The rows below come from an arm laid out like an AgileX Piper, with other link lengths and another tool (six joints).
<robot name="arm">
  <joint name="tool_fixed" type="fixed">
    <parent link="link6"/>
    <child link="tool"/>
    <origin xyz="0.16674 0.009 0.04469" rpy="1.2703 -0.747 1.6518"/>
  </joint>
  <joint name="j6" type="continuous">
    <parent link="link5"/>
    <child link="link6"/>
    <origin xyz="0.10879 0 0.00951" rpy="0 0 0"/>
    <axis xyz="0.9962 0 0.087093"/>
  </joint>
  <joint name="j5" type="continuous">
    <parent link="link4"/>
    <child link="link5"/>
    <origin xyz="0 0 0" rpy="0 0 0"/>
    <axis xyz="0 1 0"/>
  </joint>
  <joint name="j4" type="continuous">
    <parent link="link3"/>
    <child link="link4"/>
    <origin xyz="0.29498 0 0.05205" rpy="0 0 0"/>
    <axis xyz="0.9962 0 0.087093"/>
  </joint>
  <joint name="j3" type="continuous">
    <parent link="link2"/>
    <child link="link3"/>
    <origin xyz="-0.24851 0 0.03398" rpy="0 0 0"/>
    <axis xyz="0 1 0"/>
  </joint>
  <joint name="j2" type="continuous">
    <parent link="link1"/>
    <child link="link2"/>
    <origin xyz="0 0 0" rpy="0 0 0"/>
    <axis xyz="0 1 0"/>
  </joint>
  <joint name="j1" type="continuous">
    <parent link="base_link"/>
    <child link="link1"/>
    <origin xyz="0 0 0.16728" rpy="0 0 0"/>
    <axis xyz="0 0 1"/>
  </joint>
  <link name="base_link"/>
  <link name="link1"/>
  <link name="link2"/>
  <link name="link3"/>
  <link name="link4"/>
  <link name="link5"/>
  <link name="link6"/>
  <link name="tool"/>
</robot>
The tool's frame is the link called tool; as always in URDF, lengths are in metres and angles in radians. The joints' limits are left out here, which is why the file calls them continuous.
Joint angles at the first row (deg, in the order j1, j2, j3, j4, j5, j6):
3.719, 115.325, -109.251, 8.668, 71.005, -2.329
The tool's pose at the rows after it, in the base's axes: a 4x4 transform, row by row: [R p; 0 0 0 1], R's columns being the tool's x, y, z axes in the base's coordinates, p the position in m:
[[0.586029, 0.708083, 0.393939, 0.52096], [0.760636, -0.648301, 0.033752, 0.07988], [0.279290, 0.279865, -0.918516, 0.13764], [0, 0, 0, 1]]
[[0.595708, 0.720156, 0.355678, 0.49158], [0.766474, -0.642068, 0.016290, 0.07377], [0.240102, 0.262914, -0.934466, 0.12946], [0, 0, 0, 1]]
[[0.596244, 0.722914, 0.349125, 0.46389], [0.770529, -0.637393, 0.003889, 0.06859], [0.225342, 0.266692, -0.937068, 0.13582], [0, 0, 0, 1]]
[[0.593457, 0.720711, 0.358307, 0.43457], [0.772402, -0.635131, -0.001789, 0.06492], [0.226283, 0.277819, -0.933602, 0.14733], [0, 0, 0, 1]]
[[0.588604, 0.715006, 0.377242, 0.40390], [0.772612, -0.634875, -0.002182, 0.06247], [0.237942, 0.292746, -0.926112, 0.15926], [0, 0, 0, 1]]
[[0.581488, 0.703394, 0.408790, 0.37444], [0.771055, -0.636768, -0.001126, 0.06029], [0.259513, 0.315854, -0.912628, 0.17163], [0, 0, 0, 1]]
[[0.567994, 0.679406, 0.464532, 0.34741], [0.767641, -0.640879, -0.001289, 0.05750], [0.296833, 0.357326, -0.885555, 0.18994], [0, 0, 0, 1]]
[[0.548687, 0.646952, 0.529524, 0.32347], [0.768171, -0.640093, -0.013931, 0.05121], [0.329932, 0.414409, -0.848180, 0.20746], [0, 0, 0, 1]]
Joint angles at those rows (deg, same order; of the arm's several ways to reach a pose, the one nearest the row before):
3.719, 111.307, -102.878, 8.093, 71.005, -2.329
3.720, 106.518, -95.659, 7.134, 71.006, -2.328
3.718, 100.196, -88.884, 6.368, 71.004, -2.330
3.719, 92.653, -81.879, 5.966, 71.004, -2.329
3.720, 84.352, -74.741, 5.862, 71.005, -2.328
3.720, 75.598, -67.967, 5.815, 71.005, -2.215
3.719, 65.892, -62.035, 5.610, 71.198, -1.897
3.719, 56.278, -56.946, 4.566, 71.455, -1.600

